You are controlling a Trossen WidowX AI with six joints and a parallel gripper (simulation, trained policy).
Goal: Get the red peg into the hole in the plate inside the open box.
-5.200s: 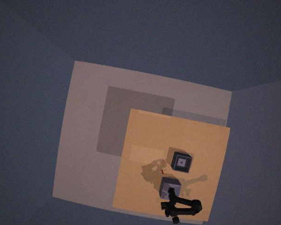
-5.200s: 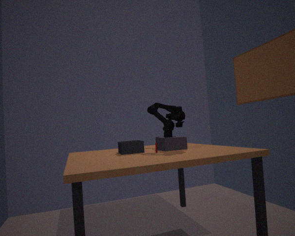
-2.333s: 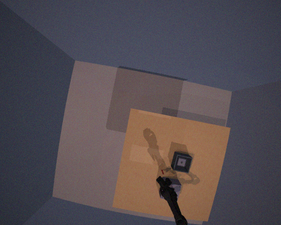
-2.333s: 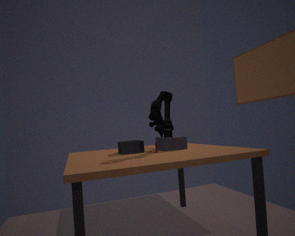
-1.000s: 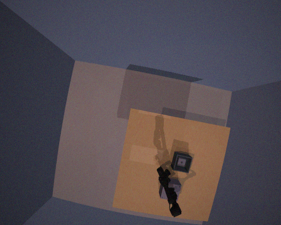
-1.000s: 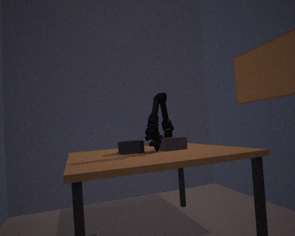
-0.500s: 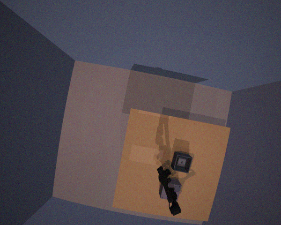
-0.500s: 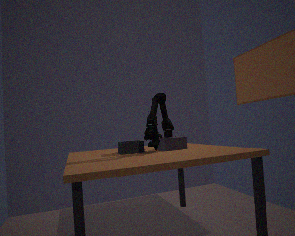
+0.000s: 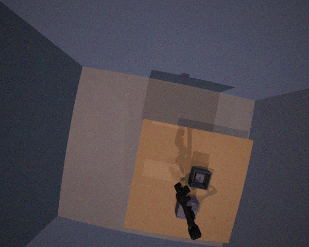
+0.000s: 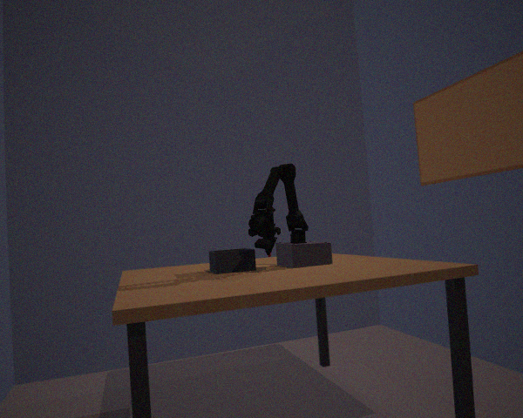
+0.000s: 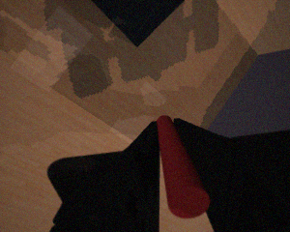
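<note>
Right now the grey plate is 150 mm to the right of my gripper tip, 150 mm ahead of it and 30 mm below it. The rest, counted from my gripper tip: red peg 30 mm above, 10 mm to the left; then dark box 150 mm to the right, 150 mm ahead, 50 mm below.
</note>
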